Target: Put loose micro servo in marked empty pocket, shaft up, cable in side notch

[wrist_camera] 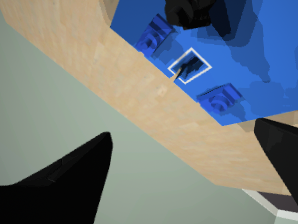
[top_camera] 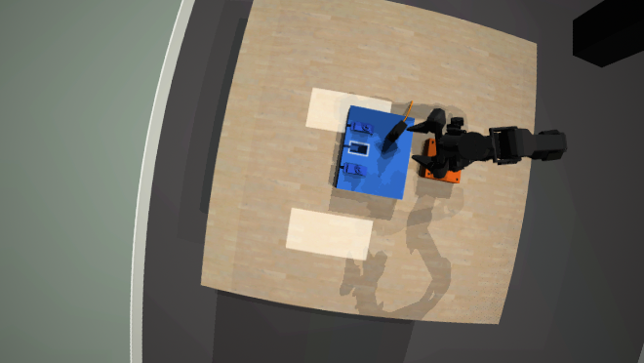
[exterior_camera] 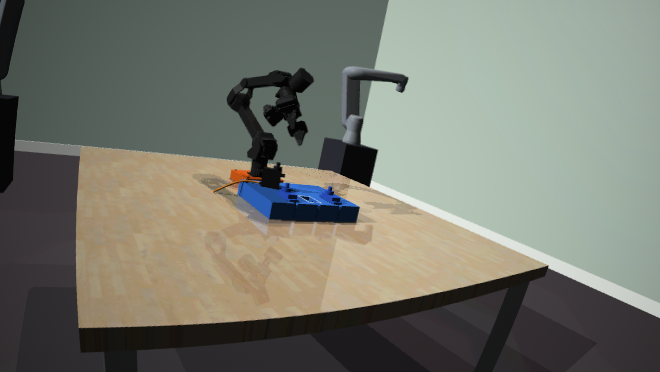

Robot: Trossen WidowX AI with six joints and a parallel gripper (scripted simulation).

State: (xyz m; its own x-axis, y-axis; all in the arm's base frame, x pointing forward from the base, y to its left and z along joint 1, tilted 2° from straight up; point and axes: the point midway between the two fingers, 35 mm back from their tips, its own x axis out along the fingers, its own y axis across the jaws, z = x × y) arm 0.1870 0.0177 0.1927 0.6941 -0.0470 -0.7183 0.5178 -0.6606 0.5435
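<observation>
Now: the blue deck 1 cm ahead of my gripper tip, 2 cm to the left of it and 19 cm below it.
</observation>
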